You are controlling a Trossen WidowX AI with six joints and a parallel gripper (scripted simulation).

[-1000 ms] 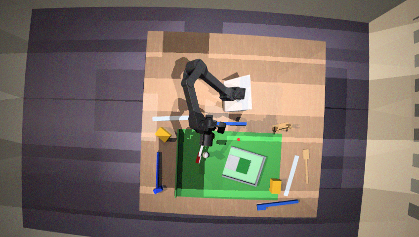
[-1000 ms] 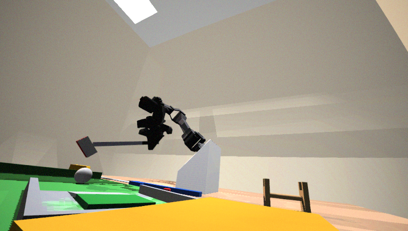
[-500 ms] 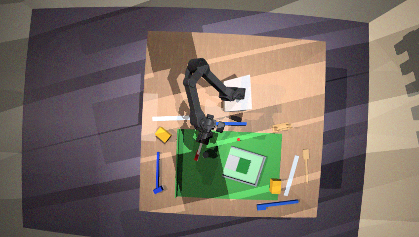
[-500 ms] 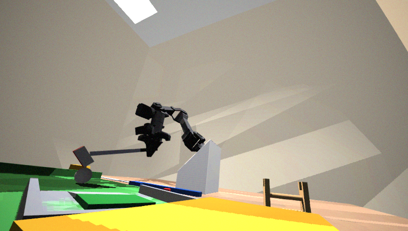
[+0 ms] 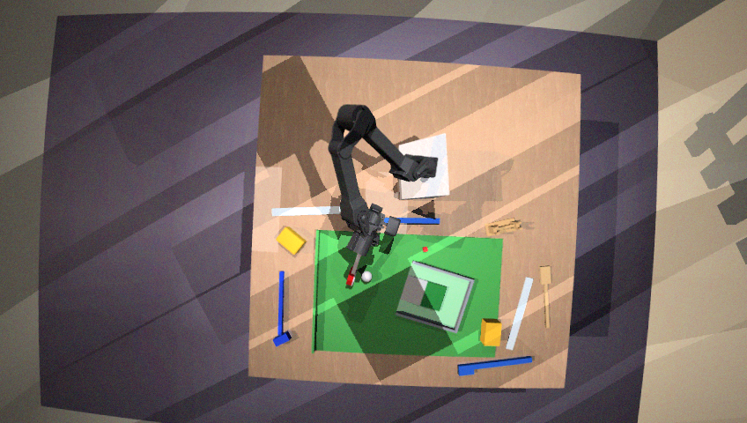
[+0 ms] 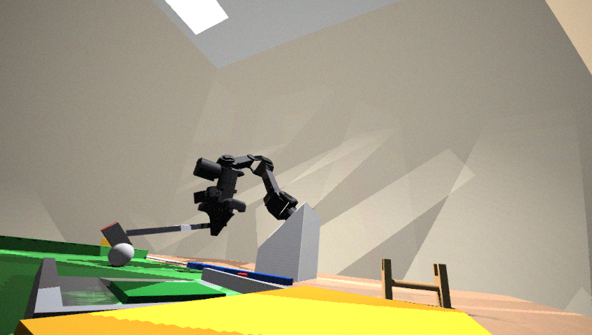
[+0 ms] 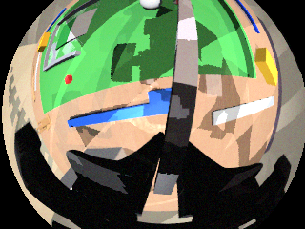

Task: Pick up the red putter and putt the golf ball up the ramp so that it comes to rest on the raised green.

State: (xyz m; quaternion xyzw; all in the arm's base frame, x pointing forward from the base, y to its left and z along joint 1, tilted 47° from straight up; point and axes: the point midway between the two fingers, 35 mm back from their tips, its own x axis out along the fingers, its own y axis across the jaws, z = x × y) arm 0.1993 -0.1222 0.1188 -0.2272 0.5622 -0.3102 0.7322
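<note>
Right now the red putter is 12 cm ahead of my gripper tip and 2 cm to the right of it. Also, from my gripper tip: white golf ball 22 cm ahead, 7 cm below, 1 cm to the left; small red cube 22 cm to the left, 10 cm ahead, 8 cm below.
</note>
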